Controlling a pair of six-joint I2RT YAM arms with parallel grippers.
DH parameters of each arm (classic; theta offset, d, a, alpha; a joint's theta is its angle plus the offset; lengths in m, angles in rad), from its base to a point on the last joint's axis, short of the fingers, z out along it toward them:
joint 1: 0 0.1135 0.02 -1.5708
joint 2: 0 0 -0.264 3.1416
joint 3: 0.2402 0 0.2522 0
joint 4: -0.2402 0 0.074 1.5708
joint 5: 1.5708 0 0 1.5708
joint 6: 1.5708 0.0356 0 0
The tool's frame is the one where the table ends.
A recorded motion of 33 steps. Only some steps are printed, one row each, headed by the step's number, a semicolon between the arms.
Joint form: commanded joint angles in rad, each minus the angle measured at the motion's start. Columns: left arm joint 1, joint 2, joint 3, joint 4, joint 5, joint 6; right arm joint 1, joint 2, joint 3, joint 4, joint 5, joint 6.
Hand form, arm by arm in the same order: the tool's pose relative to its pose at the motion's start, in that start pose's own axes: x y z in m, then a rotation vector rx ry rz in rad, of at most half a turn. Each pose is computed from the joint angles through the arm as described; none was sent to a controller.
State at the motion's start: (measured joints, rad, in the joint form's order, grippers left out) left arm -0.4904 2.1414 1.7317 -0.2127 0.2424 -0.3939; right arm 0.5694 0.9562 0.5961 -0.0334 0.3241 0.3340
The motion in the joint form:
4: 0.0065 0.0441 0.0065 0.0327 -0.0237 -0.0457; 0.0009 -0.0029 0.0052 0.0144 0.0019 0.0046
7: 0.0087 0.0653 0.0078 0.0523 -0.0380 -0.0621; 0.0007 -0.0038 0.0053 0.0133 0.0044 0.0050
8: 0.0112 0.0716 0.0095 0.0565 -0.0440 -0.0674; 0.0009 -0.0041 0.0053 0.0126 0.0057 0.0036
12: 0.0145 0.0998 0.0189 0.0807 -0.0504 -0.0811; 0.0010 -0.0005 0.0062 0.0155 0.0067 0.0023
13: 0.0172 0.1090 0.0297 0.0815 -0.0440 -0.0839; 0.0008 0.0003 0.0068 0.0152 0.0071 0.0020
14: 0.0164 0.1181 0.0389 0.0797 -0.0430 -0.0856; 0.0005 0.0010 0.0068 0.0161 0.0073 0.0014
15: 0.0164 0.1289 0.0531 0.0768 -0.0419 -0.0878; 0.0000 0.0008 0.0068 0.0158 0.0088 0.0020
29: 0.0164 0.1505 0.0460 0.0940 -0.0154 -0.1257; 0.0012 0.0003 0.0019 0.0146 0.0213 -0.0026
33: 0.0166 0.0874 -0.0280 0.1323 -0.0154 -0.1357; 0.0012 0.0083 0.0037 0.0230 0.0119 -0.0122
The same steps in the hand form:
4: 0.0051 0.0106 0.0144 -0.0281 -0.0082 -0.0505; -0.0036 0.0010 -0.0010 -0.0061 -0.0206 0.0115
7: 0.0081 0.0155 0.0215 -0.0427 -0.0150 -0.0682; -0.0037 0.0009 -0.0012 -0.0035 -0.0213 0.0119
8: 0.0084 0.0178 0.0232 -0.0500 -0.0183 -0.0750; -0.0037 0.0008 -0.0012 -0.0023 -0.0214 0.0103
12: 0.0105 0.0232 0.0317 -0.0557 -0.0277 -0.0894; -0.0038 0.0011 -0.0006 -0.0015 -0.0219 0.0091
13: 0.0094 0.0246 0.0336 -0.0508 -0.0284 -0.0932; -0.0038 0.0011 -0.0005 -0.0008 -0.0216 0.0087
14: 0.0096 0.0248 0.0360 -0.0500 -0.0262 -0.0948; -0.0039 0.0011 -0.0003 -0.0004 -0.0219 0.0083
15: 0.0088 0.0251 0.0384 -0.0487 -0.0262 -0.0969; -0.0039 0.0009 -0.0003 0.0015 -0.0224 0.0090
29: 0.0163 0.0294 0.0465 -0.0293 -0.0055 -0.1375; -0.0023 0.0002 -0.0002 0.0140 -0.0212 0.0023
33: 0.0163 0.0253 0.0312 -0.0176 -0.0296 -0.1411; -0.0025 0.0012 0.0013 0.0046 -0.0201 -0.0067

